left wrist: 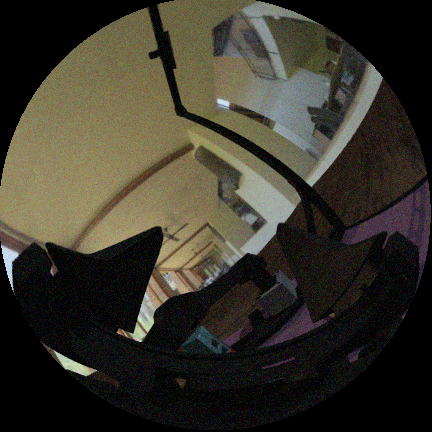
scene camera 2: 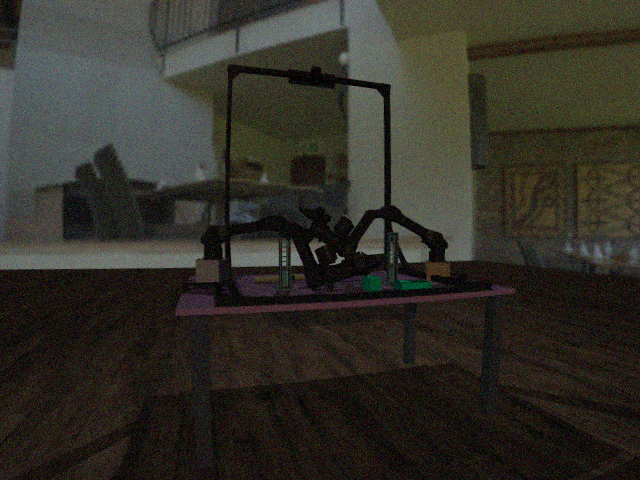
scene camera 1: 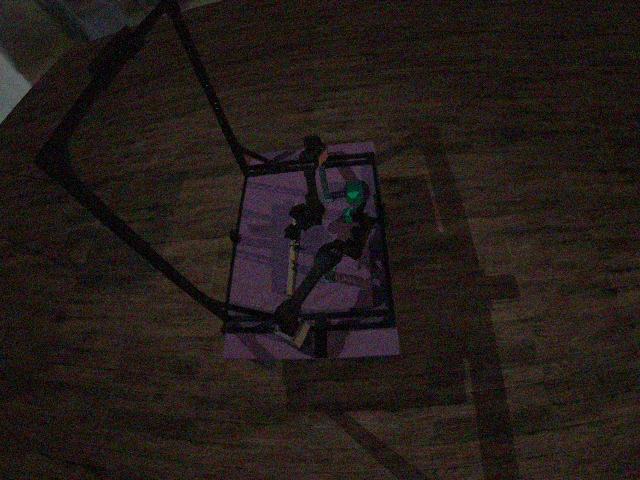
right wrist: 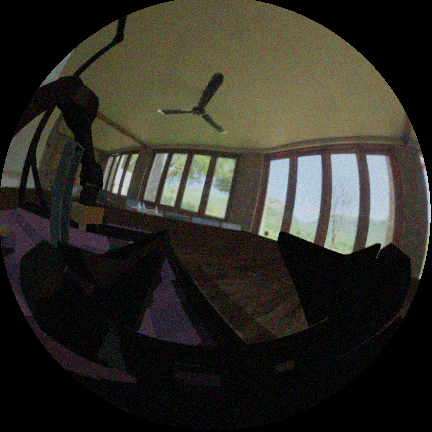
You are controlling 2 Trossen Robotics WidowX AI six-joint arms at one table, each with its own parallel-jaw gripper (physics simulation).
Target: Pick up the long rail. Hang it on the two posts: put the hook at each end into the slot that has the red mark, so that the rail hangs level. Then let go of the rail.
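Seen in the pictures: left gripper, fingertip midpoint: (left wrist: 220, 230) (scene camera 2: 295, 215) (scene camera 1: 291, 231); right gripper, fingertip midpoint: (scene camera 2: 385, 256) (scene camera 1: 375, 201) (right wrist: 225, 236); left arm's base at its link origin: (scene camera 2: 437, 261) (right wrist: 87, 203); right arm's base at its link origin: (left wrist: 268, 284) (scene camera 2: 212, 258) (scene camera 1: 289, 326).
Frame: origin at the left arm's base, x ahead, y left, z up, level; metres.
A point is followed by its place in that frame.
The long yellow rail (scene camera 1: 291, 268) @(x 0.649, y 0.228, z -0.052 m) (scene camera 2: 266, 279) @(x 0.714, y 0.270, z -0.065 m) lies on the table, its upper part in scene camera 1 partly hidden by the left arm; a yellow bit of it (right wrist: 4, 231) shows in the right wrist view. One teal post (scene camera 1: 324, 184) @(x 0.220, y 0.186, z 0.044 m) (scene camera 2: 391, 258) @(x 0.211, y 0.194, z 0.026 m) (right wrist: 62, 200) @(x 0.193, y 0.161, z 0.028 m) stands upright, with a red mark visible in the right wrist view. The other post (scene camera 1: 329, 276) @(x 0.612, y 0.406, z -0.049 m) (scene camera 2: 284, 266) @(x 0.602, y 0.381, z 0.002 m) (left wrist: 204, 341) @(x 0.592, y 0.372, z 0.121 m) is also upright. My left gripper (scene camera 1: 291, 227) @(x 0.592, y 0.260, z 0.200 m) (scene camera 2: 313, 211) (left wrist: 220, 230) @(x 0.592, y 0.260, z 0.200 m) is open and empty, raised above the rail's upper end. My right gripper (scene camera 2: 379, 258) @(x 0.225, y 0.455, z 0.051 m) (right wrist: 225, 236) @(x 0.225, y 0.455, z 0.051 m) is open and empty, low and away from the rail.
Green blocks (scene camera 1: 354, 191) @(x 0.136, y 0.303, z -0.052 m) (scene camera 2: 371, 283) @(x 0.277, y 0.373, z -0.052 m) (scene camera 2: 412, 284) @(x 0.128, y 0.341, z -0.057 m) lie near the upper post, close to the right gripper. A black frame (scene camera 1: 199, 82) @(x 0.253, y -0.350, z 0.583 m) (scene camera 2: 386, 149) @(x 0.239, y -0.328, z 0.588 m) arches over the pink table (scene camera 1: 369, 343) @(x 0.800, y 0.686, z -0.081 m) (scene camera 2: 193, 305) @(x 0.765, y 0.758, z -0.081 m). The two arms cross near the table's middle. The picture is dark.
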